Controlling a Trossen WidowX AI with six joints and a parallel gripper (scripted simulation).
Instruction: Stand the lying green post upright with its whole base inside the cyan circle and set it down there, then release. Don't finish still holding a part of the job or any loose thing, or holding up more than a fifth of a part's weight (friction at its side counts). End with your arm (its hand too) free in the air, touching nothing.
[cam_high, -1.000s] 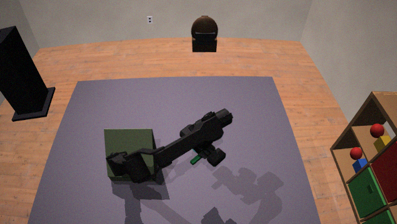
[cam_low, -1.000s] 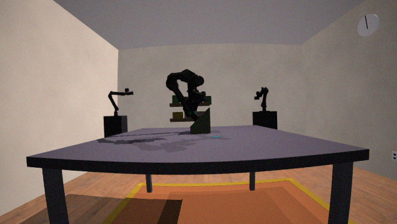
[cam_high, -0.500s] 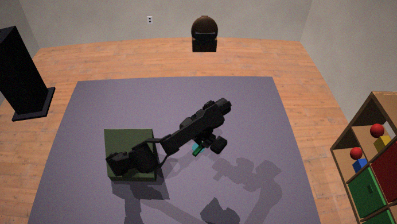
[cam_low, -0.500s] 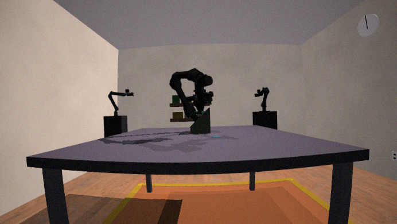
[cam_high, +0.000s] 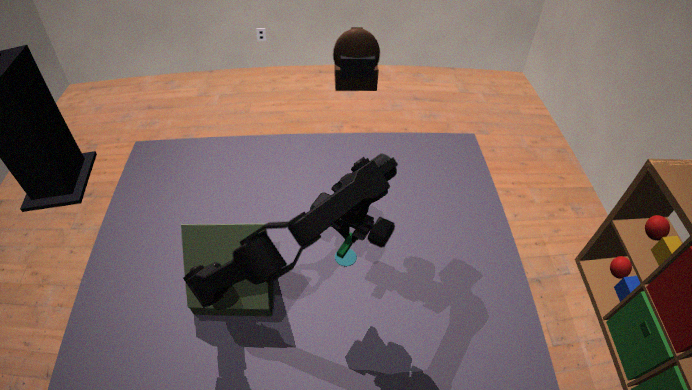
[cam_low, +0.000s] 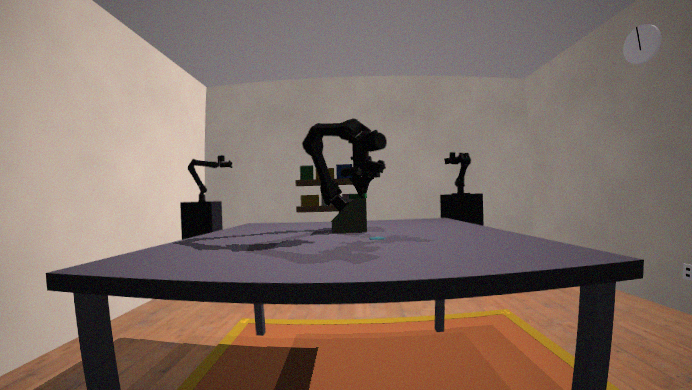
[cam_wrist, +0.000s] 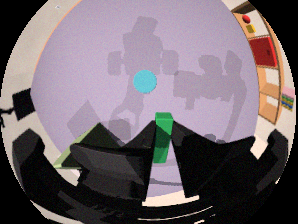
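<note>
The cyan circle lies 180 mm below my hand and 50 mm to the left of it. The rest, counted from my hand: green post: 30 mm below, 20 mm to the right, 10 mm behind.
</note>
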